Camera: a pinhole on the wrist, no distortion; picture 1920 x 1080 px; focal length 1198.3 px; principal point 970.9 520.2 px. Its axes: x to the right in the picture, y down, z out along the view. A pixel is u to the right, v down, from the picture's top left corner.
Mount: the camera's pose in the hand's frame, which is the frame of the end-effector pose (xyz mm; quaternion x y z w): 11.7 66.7 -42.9 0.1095 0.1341 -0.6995 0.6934
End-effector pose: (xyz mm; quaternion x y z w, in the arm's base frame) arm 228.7 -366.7 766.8 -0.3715 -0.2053 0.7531 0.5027
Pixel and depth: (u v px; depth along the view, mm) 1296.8 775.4 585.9
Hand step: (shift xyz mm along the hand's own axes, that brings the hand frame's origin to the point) 153.3 -282.4 449.4
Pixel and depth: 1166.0 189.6 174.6
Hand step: -31.1 -19.2 113.3
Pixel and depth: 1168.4 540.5 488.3
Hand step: 34.8 -174.8 388.5
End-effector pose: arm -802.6 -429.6 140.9 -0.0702 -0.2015 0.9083 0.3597
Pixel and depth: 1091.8 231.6 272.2
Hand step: -45.3 -51.4 206.0
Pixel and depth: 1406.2 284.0 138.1
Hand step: -11.7 -27.3 70.9
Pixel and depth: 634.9 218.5 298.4
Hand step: -52.4 44.3 268.7
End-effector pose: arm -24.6 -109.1 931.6 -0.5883 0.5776 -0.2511 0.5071
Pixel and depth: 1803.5 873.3 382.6
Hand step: 133.1 -313.5 222.6
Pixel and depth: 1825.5 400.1 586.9
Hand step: -33.9 -526.1 369.0
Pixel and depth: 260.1 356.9 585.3
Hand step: -43.8 194.8 627.9
